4 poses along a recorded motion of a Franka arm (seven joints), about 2.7 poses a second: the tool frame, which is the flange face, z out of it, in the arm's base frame.
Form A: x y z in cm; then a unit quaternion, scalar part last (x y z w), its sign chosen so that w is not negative.
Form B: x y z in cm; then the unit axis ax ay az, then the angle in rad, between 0 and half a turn. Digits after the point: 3 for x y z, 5 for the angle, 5 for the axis.
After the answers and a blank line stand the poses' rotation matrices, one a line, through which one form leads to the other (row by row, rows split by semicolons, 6 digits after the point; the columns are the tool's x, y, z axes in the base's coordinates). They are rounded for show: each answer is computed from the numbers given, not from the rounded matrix.
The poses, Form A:
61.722, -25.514, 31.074, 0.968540, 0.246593, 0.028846, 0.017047
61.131, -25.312, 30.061, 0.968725, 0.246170, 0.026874, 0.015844
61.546, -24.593, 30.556, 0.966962, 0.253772, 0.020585, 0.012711
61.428, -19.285, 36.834, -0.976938, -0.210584, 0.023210, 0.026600
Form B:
61.722, -25.514, 31.074, 0.96868, 0.24663, 0.02885, 3.10750
61.131, -25.312, 30.061, 0.96885, 0.24620, 0.02688, 3.10990
61.546, -24.593, 30.556, 0.96704, 0.25379, 0.02059, 3.11617
61.428, -19.285, 36.834, -0.97728, -0.21066, 0.02322, 3.08839

0.876720 0.476687 0.064284; 0.478654 -0.877803 -0.018795; 0.047470 0.047248 -0.997755
0.877356 0.476090 0.059868; 0.477793 -0.878299 -0.017466; 0.044266 0.043928 -0.998054
0.870352 0.490252 0.046261; 0.491299 -0.870877 -0.014134; 0.033358 0.035030 -0.998829
0.910231 0.410220 -0.056553; 0.412690 -0.909894 0.042198; -0.034146 -0.061748 -0.997507

